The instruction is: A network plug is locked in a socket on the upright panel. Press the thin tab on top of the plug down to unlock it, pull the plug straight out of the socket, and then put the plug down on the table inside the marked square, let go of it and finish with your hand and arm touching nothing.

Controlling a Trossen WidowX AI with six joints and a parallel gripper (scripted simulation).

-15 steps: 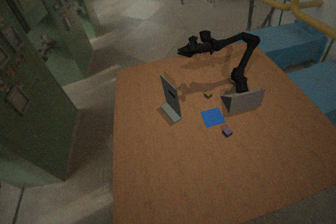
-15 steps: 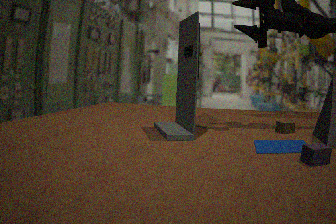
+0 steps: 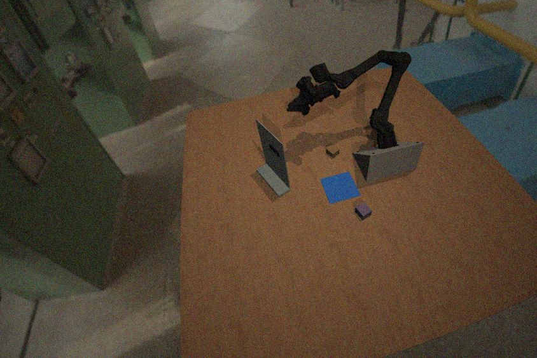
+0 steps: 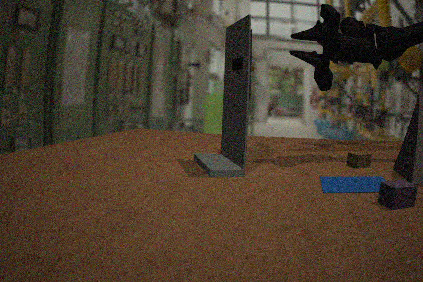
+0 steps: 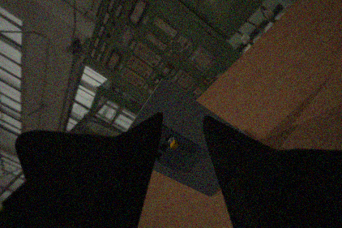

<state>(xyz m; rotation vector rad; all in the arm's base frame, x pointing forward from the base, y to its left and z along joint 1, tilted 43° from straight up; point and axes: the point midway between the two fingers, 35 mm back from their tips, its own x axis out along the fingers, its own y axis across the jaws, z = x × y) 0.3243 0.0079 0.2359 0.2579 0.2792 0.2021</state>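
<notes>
The network plug is 70 mm ahead of my gripper tip, 120 mm to the left of it and 60 mm below it. The rest, counted from my gripper tip: grey upright panel 90 mm ahead, 140 mm to the left, 120 mm below; then dark brown cube 160 mm behind, 60 mm to the left, 220 mm below; then blue marked square 140 mm behind, 230 mm to the left, 230 mm below.
</notes>
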